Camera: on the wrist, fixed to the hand. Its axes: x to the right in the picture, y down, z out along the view.
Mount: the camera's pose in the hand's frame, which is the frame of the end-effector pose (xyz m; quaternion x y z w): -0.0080 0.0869 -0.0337 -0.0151 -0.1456 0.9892 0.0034
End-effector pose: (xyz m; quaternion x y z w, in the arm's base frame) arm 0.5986 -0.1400 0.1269 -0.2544 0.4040 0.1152 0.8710
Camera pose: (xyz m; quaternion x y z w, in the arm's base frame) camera 0.5364 -0.0847 0.0842 -0.4024 -0.1245 -0.9052 0.0560
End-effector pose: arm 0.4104 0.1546 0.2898 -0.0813 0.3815 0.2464 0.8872
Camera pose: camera 0.3409 0.2156 0.2759 -0.3996 0.0512 -0.8961 0.1864
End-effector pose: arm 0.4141 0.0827 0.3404 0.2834 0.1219 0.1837 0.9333
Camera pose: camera 0.3719 0.1628 0.3640 -0.1342 0.4186 -0.8845 0.1565
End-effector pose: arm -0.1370 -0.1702 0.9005 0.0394 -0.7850 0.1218 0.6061
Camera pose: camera -0.1214 -0.0788 0.8883 0.7678 0.1317 -0.5824 0.2321
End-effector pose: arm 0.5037 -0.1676 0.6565 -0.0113 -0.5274 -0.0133 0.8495
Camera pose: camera 0.5333 -0.0818 0.6339 0.5365 0.1141 -0.8339 0.0609
